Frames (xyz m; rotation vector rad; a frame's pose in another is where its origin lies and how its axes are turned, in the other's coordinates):
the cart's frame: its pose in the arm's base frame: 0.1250 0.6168 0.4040 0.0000 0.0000 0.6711
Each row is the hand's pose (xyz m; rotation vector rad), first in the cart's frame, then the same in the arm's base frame.
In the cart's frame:
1: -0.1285 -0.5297 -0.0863 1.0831 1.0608 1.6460
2: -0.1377 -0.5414 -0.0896 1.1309 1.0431 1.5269
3: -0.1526 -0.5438 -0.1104 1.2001 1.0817 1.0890
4: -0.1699 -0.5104 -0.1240 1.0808 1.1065 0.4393
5: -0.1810 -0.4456 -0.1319 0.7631 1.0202 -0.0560
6: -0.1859 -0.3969 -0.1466 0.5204 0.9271 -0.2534
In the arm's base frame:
1: 0.3538 0.1221 0.3177 0.7590 1.5310 2.1550
2: 0.3538 0.1072 0.3144 0.8096 1.5170 2.0338
3: 0.3437 0.0960 0.2936 0.8431 1.5371 1.5886
4: 0.3093 0.1114 0.2800 0.6840 1.4600 0.9641
5: 0.2603 0.1553 0.2721 0.3898 1.2310 0.5209
6: 0.2262 0.1904 0.2574 0.1866 1.0498 0.3534

